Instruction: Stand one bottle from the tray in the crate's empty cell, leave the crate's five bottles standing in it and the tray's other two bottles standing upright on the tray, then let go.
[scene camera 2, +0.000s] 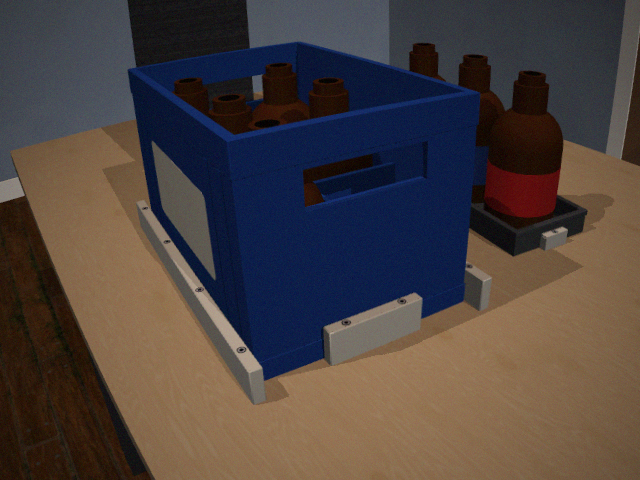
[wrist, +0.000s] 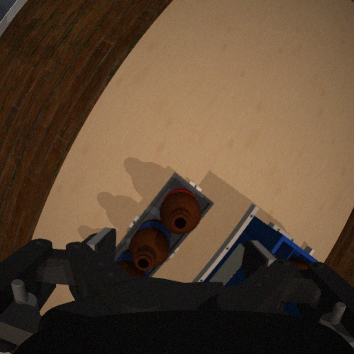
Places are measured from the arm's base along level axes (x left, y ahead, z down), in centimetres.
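Where they show: gripper, fingertip midpoint: (wrist: 179, 249).
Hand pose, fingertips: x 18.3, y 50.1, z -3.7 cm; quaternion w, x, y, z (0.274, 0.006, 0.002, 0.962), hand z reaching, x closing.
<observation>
After its pixels a point has its place.
The blue crate (scene camera 2: 351, 248) @(y 56.1, x -8.0, z 22.7 cm) (wrist: 257, 227) @(y 54.2, x 2.7, z 23.2 cm) stands on the table with several brown bottles upright in it, their necks (scene camera 2: 279, 87) @(y 34.9, x -3.6, z 16.6 cm) (scene camera 2: 328, 98) @(y 43.9, x -3.0, z 15.9 cm) showing. The empty cell is mostly hidden in both views. The dark tray (scene camera 2: 493, 230) @(y 49.4, x 11.7, z 29.7 cm) (wrist: 174, 179) @(y 51.5, x 20.8, z 30.5 cm) holds three upright brown bottles: a red-labelled one (scene camera 2: 523, 191) @(y 50.5, x 14.1, z 25.6 cm) (wrist: 181, 210) @(y 49.3, x 17.4, z 16.1 cm) at one end, a blue-labelled one (scene camera 2: 474, 82) @(y 40.3, x 16.0, z 17.5 cm) (wrist: 148, 247) @(y 40.7, x 17.6, z 17.9 cm) in the middle and a third (scene camera 2: 423, 62) @(y 31.8, x 15.7, z 16.9 cm) (wrist: 131, 268) @(y 34.0, x 17.3, z 20.9 cm) at the other end. My gripper (wrist: 179, 249) @(y 50.1, x 18.3, z -3.7 cm) is open and empty, high above the tray and crate; it does not show in the scene view.
Pale screwed-down strips (scene camera 2: 372, 330) @(y 57.2, x -7.0, z 29.2 cm) (scene camera 2: 199, 289) @(y 47.5, x -16.7, z 28.0 cm) (scene camera 2: 478, 286) @(y 57.2, x 2.9, z 28.8 cm) stand along the crate's base. Small pale blocks (scene camera 2: 554, 238) @(y 53.4, x 16.3, z 30.0 cm) (wrist: 195, 186) @(y 53.0, x 16.5, z 29.5 cm) sit against the tray. The crate's high walls stand beside the tray, with a strip of table (wrist: 207, 240) @(y 45.1, x 6.7, z 31.0 cm) between them.
</observation>
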